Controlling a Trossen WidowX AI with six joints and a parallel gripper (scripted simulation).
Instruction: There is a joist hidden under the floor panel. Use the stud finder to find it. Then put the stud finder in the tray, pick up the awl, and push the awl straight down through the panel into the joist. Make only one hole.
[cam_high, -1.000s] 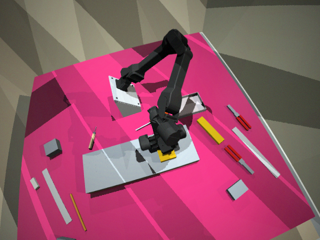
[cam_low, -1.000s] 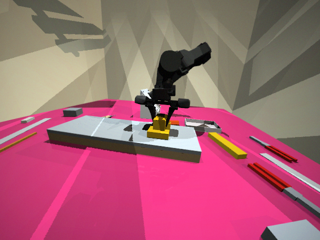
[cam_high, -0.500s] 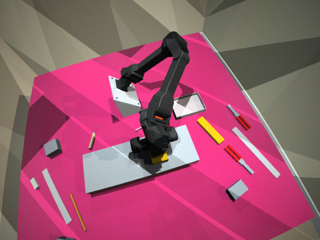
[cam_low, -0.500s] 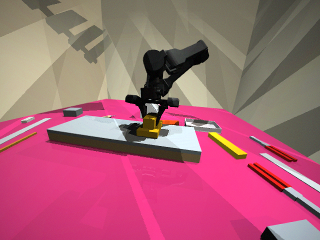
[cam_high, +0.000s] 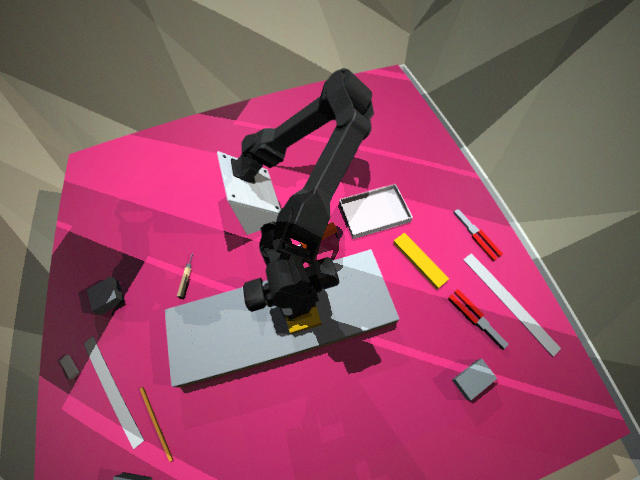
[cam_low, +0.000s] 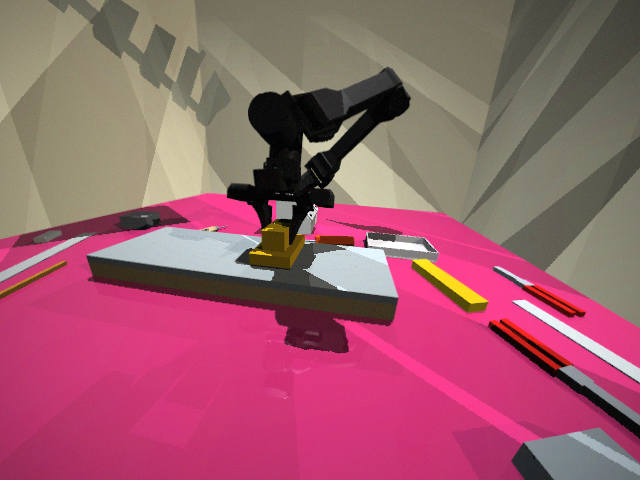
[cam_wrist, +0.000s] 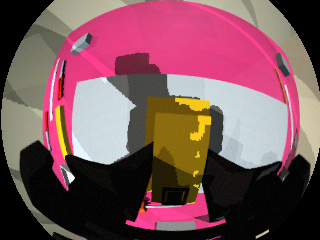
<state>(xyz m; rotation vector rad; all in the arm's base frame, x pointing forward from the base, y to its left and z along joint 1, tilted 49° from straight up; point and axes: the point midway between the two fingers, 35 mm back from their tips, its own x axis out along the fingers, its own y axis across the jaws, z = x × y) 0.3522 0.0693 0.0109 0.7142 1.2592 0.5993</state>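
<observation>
Right now the grey tray is 21 cm behind my gripper tip, 26 cm to the left of it and 5 cm below it. From my gripper tip the other things lie so: yellow stud finder 2 cm behind, 2 cm above; awl 19 cm behind, 27 cm to the right, 6 cm below; yellow bar 4 cm behind, 31 cm to the left, 6 cm below.
</observation>
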